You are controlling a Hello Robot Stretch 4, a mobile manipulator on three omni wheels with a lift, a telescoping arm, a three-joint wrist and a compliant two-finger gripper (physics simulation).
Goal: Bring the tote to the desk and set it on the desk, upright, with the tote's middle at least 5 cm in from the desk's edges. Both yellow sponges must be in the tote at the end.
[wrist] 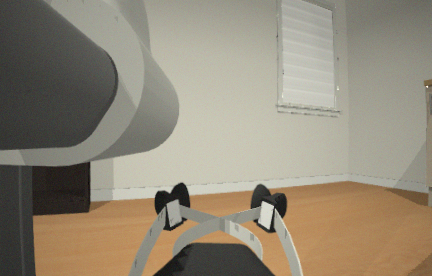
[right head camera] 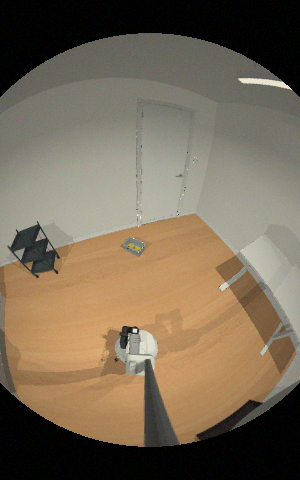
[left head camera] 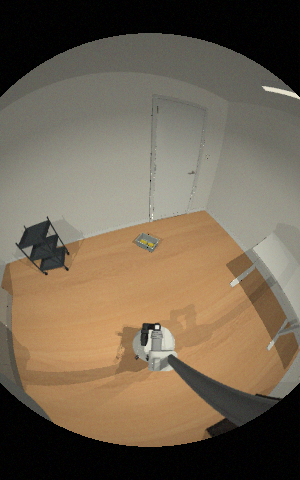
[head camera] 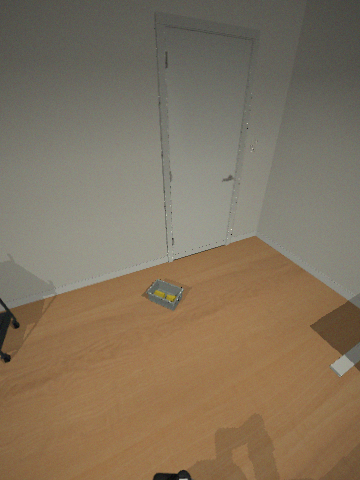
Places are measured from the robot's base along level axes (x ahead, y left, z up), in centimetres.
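Pixels of known places: gripper, fingertip midpoint: [wrist: 220, 198] [right head camera: 120, 363] [left head camera: 141, 360].
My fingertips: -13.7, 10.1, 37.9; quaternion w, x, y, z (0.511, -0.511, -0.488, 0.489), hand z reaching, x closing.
Ahead of a thing's pixels: the offset from my fingertips to its top centre, as dx, dy, dz. "*": to the spot under its first point. Level surfaces: height alone.
The grey tote @[+152.4, +3.2, -28.6] [head camera: 161, 302] [left head camera: 142, 246] [right head camera: 130, 251] stands upright on the floor near the wall, in front of the door. Two yellow sponges, one @[+154.6, +9.6, -35.8] [head camera: 159, 294] on the left and one @[+149.3, -2.7, -35.8] [head camera: 171, 298] on the right, lie inside it. The white desk @[dz +31.4] [left head camera: 280, 257] [right head camera: 264, 257] is at the right side of the left and right head views; one of its legs shows at the right edge of the head view. My gripper [wrist: 220, 198] is open and empty in the wrist view, well away from the tote. The tote does not show in the wrist view.
A dark three-shelf cart @[* +105.4, +147.6, +25.7] [left head camera: 35, 233] [right head camera: 26, 237] stands left of the tote by the wall. The door [head camera: 205, 140] [left head camera: 177, 155] [right head camera: 165, 160] is behind the tote. A dark bookcase [wrist: 87, 187] stands at left in the wrist view, with a window [wrist: 307, 55] on the wall.
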